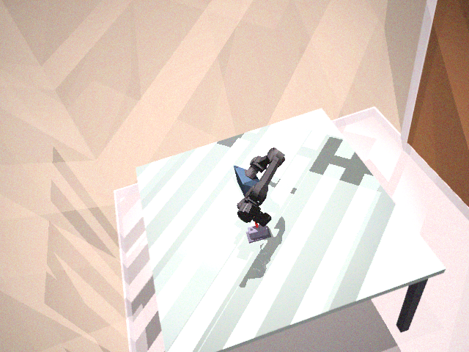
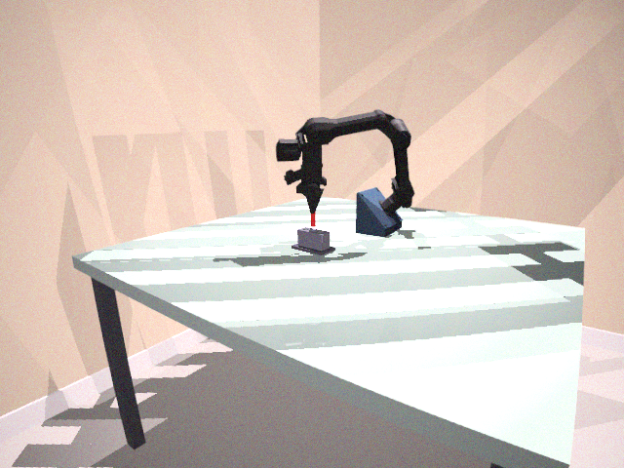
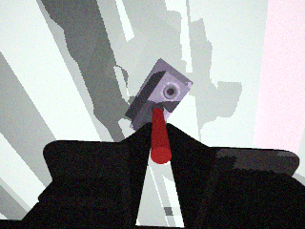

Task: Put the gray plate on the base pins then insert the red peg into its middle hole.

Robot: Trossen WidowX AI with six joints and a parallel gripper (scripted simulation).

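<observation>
Right now the red peg is right at my gripper tip. From my gripper tip the other things lie so: gray plate: 7 cm below; then pin base: 10 cm below.
</observation>
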